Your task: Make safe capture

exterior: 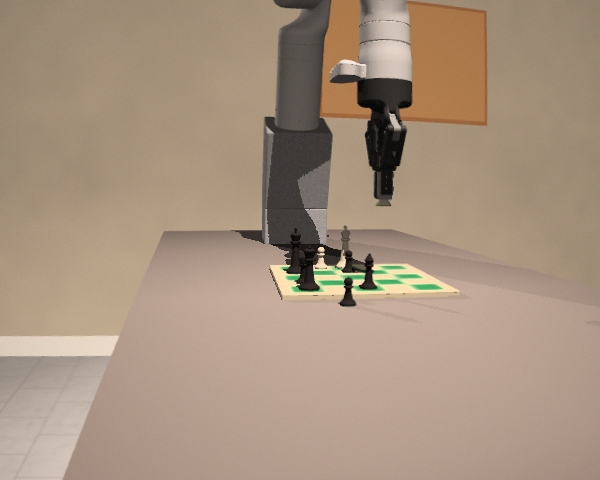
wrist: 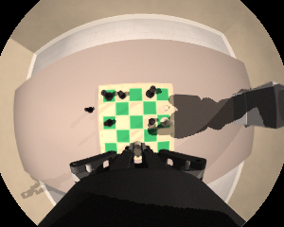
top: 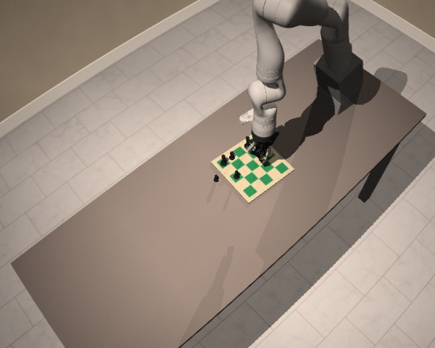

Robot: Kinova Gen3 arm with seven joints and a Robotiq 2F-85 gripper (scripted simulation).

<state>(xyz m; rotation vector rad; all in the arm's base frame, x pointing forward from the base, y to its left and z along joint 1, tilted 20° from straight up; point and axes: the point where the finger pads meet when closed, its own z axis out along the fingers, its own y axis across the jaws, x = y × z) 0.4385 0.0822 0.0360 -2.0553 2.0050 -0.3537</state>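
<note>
The board lies 13 cm below my hand and 4 cm to the right of it. Round my hand: black king: 12 cm to the right, 9 cm below, 4 cm behind; then white rook: 1 cm below; then white king: 9 cm below, 8 cm behind, 4 cm to the right.
</note>
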